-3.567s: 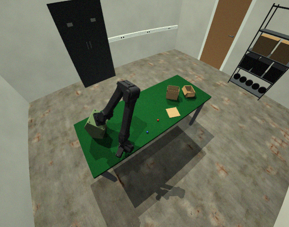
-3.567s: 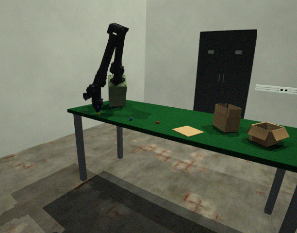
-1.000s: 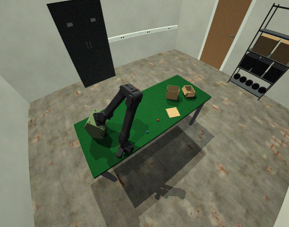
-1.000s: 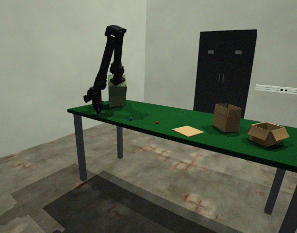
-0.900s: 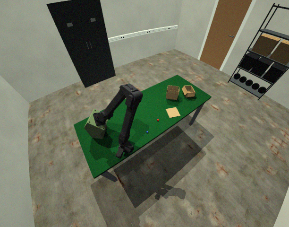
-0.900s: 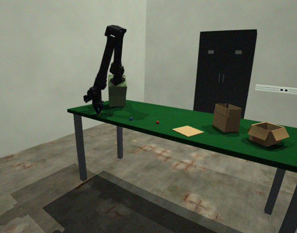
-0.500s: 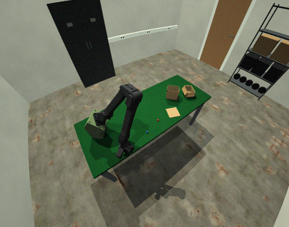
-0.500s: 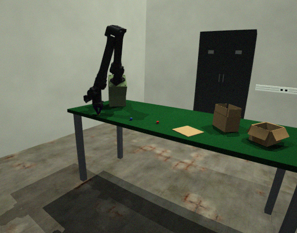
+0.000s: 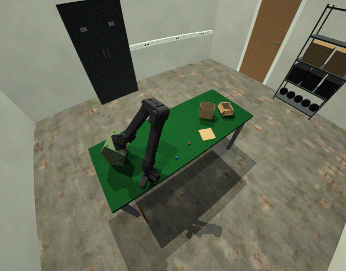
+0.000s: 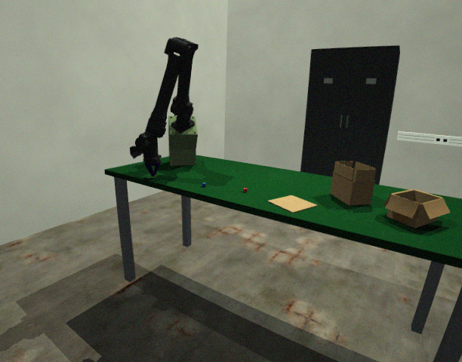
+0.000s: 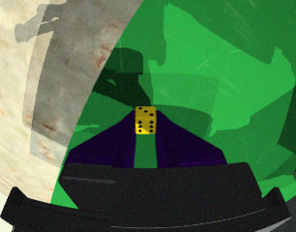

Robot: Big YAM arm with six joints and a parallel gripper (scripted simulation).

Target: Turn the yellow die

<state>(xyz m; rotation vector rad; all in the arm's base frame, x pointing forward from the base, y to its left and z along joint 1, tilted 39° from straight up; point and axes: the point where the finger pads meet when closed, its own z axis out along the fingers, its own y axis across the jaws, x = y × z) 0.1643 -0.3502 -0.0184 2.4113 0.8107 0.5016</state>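
My gripper is now 710 mm short of the tan mat, 50 mm to the right of it and 20 mm above it. Also, from my hand: yellow die (right at my hand); then red die (490 mm ahead, 80 mm to the left, 10 mm below); then blue die (290 mm ahead, 40 mm to the left, 10 mm below).
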